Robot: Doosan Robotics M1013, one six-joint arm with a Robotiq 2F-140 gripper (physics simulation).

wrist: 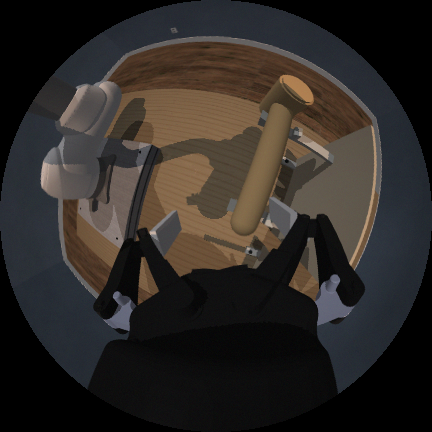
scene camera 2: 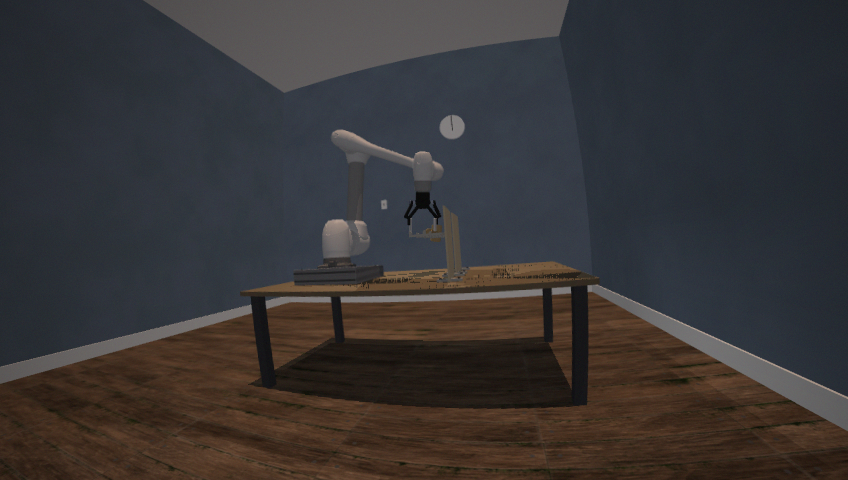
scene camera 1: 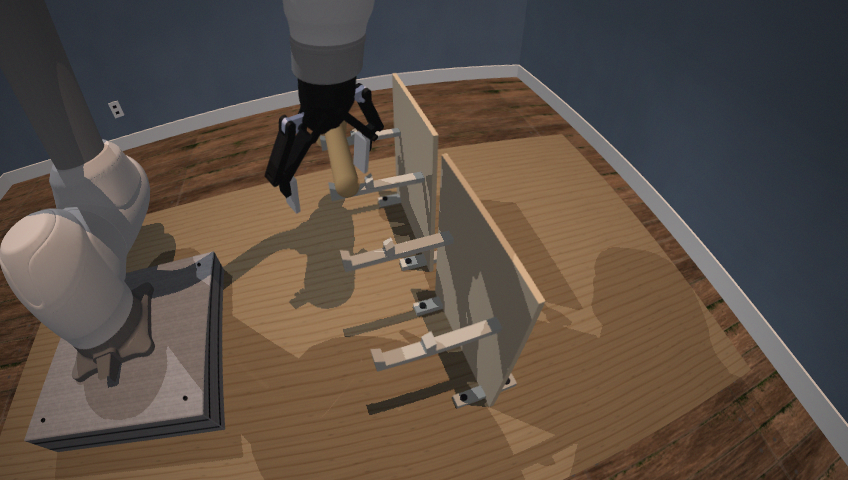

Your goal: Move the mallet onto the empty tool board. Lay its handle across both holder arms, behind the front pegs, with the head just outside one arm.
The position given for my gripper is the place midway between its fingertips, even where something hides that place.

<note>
My gripper (scene camera 1: 328, 186) is open and touches a wooden mallet (scene camera 1: 346, 181). Also in view: a tool board (wrist: 337, 179).
The wooden mallet is seen too in the wrist view (wrist: 289, 95). My gripper is seen too in the wrist view (wrist: 223, 213).
</note>
